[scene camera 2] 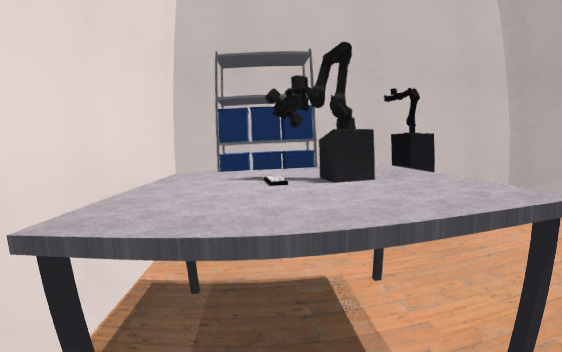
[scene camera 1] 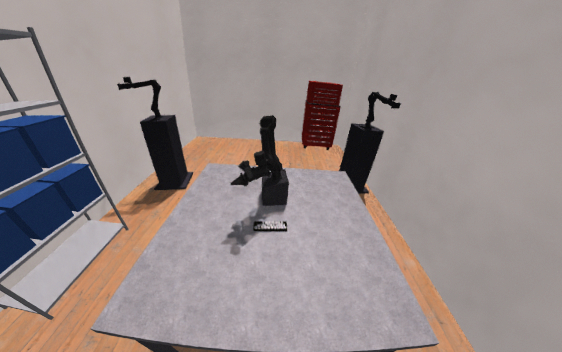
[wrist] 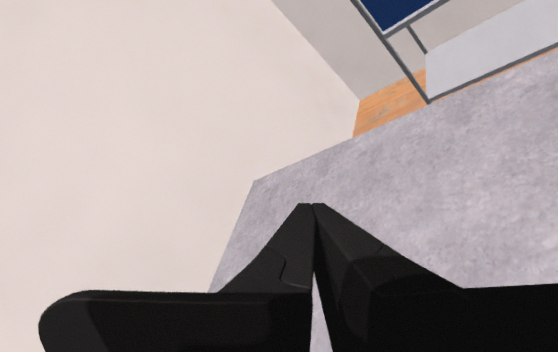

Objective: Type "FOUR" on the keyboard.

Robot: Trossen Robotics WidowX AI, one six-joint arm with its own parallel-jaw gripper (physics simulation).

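Where they show: gripper, fingertip midpoint: (scene camera 2: 273,113) (scene camera 1: 230,184) (wrist: 309,216); arm's base, link origin: (scene camera 2: 347,133) (scene camera 1: 276,176).
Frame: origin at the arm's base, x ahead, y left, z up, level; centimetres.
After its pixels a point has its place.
A small black keyboard (scene camera 1: 270,226) {z -16.1, x 27.8, y -7.0 cm} (scene camera 2: 276,181) {z -16.0, x 28.6, y 1.3 cm} with white keys lies flat on the grey table (scene camera 1: 280,290) {z -17.3, x 63.4, y -7.0 cm} (scene camera 2: 190,210) {z -17.3, x 56.7, y 34.1 cm} (wrist: 450,200) {z -17.3, x 25.4, y -49.3 cm}, in front of the arm's base. Its letters are too small to read. It does not show in the wrist view. My gripper (scene camera 1: 233,183) {z 10.5, x 22.2, y -27.2 cm} (wrist: 309,216) {z 10.5, x 22.2, y -27.2 cm} is shut and empty, its two fingertips meeting. It hangs in the air well above the table, to the left of the keyboard in scene camera 1. In scene camera 2 the fingertips are hard to make out against the dark gripper body.
The black base block (scene camera 1: 275,191) {z -5.7, x 8.4, y -1.8 cm} (scene camera 2: 347,156) {z -8.3, x 3.7, y 6.5 cm} stands behind the keyboard. A shelf rack (scene camera 1: 75,135) (scene camera 2: 217,90) with blue bins (scene camera 1: 45,140) (scene camera 2: 233,125) stands beyond the table's left side. Two arms on black pedestals (scene camera 1: 164,150) (scene camera 1: 361,150) and a red cabinet (scene camera 1: 322,115) stand behind the table.
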